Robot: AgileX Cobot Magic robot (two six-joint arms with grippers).
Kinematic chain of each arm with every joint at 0, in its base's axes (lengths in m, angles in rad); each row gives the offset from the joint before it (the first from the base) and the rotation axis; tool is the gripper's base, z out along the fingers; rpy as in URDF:
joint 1: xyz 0 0 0.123 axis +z
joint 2: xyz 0 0 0 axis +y
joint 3: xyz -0.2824 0 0.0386 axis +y
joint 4: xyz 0.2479 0 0.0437 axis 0.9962 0 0.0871
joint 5: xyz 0 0 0 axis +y
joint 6: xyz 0.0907 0 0.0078 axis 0.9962 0 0.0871
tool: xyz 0 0 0 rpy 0 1.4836 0
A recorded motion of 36 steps. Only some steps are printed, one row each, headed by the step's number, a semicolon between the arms.
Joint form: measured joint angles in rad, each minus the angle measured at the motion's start. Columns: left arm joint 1, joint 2, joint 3, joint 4, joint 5, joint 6; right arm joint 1, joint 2, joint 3, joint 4, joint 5, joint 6.
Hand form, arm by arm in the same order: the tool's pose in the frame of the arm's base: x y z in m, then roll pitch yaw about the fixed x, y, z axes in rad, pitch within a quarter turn. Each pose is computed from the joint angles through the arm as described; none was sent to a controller.
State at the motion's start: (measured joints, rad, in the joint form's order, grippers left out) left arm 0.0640 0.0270 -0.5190 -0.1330 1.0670 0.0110; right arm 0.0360 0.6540 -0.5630 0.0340 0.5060 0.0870
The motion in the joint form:
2: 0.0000 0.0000 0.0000 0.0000 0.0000 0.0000; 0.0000 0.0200 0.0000 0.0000 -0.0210 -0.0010
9: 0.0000 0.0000 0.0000 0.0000 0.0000 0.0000; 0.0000 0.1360 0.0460 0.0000 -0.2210 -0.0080
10: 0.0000 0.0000 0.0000 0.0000 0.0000 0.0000; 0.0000 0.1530 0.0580 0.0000 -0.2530 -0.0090
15: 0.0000 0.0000 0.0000 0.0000 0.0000 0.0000; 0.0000 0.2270 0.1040 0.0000 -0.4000 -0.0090
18: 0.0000 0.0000 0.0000 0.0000 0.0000 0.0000; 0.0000 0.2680 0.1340 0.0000 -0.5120 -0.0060
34: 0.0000 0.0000 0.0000 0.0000 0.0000 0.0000; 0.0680 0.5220 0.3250 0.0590 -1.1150 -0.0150
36: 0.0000 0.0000 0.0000 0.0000 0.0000 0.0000; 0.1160 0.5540 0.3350 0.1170 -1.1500 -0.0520
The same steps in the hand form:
2: -0.0027 -0.0108 0.2826 -2.9259 1.0779 -2.9651; 0.1340 0.0063 0.3009 2.9217 1.0485 2.9433
9: -0.0027 -0.0108 0.2826 -2.9259 1.0779 -2.9651; 0.1601 0.0066 0.2846 2.9170 1.0870 2.9358
10: -0.0027 -0.0108 0.2826 -2.9259 1.0779 -2.9651; 0.1633 0.0067 0.2805 2.9178 1.0902 2.9358
15: -0.0027 -0.0108 0.2826 -2.9259 1.0779 -2.9651; 0.1763 0.0067 0.2648 2.9059 1.1166 2.9205
18: -0.0027 -0.0108 0.2826 -2.9259 1.0779 -2.9651; 0.1829 0.0066 0.2570 2.8766 1.1557 2.8891
34: -0.0027 -0.0108 0.2826 -2.9259 1.0779 -2.9651; 0.1965 0.0157 0.2024 2.6446 1.2930 2.6773
36: -0.0027 -0.0108 0.2826 -2.9259 1.0779 -2.9651; 0.1969 0.0219 0.1962 2.6692 1.2856 2.7109

